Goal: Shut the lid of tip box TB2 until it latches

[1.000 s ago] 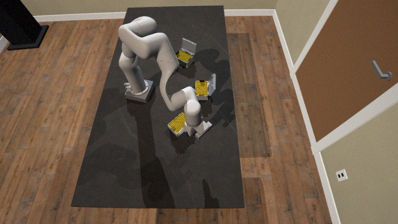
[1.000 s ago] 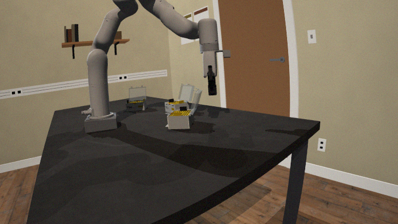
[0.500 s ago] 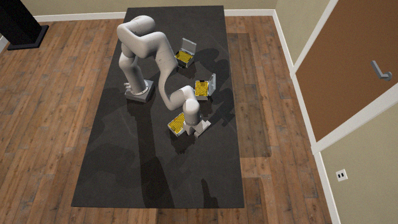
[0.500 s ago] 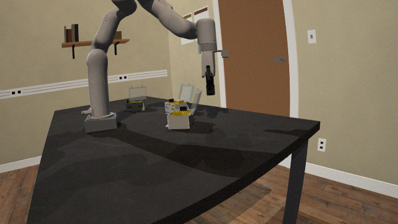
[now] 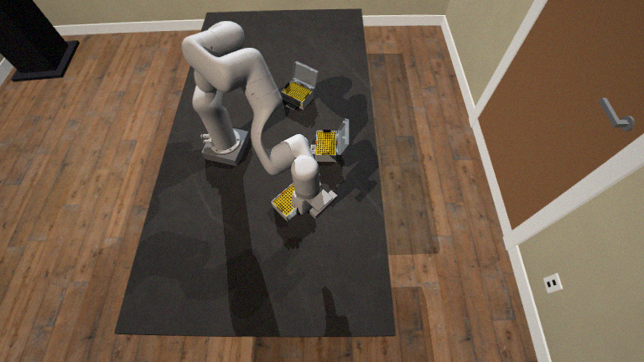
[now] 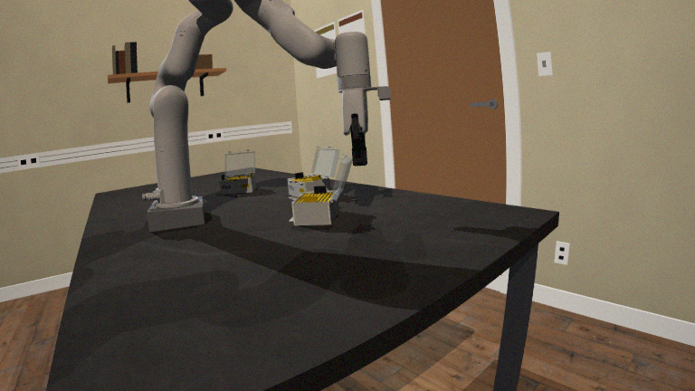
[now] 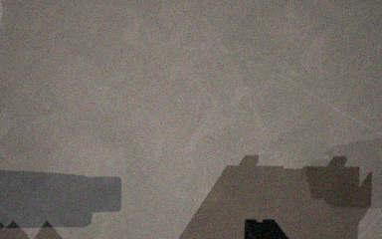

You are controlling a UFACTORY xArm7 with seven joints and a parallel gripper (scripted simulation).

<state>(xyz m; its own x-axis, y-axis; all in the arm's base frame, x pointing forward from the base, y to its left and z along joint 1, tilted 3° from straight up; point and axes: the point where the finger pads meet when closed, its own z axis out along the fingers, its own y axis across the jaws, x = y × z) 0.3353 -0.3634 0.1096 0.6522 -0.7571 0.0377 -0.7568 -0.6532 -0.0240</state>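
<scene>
The lid lies 4 cm to the left of my hand, 4 cm below it and 3 cm behind it. Also, from my hand: tip box: 8 cm below, 7 cm to the left, 6 cm behind; then label tab: 14 cm below, 13 cm to the left, 11 cm behind.
</scene>
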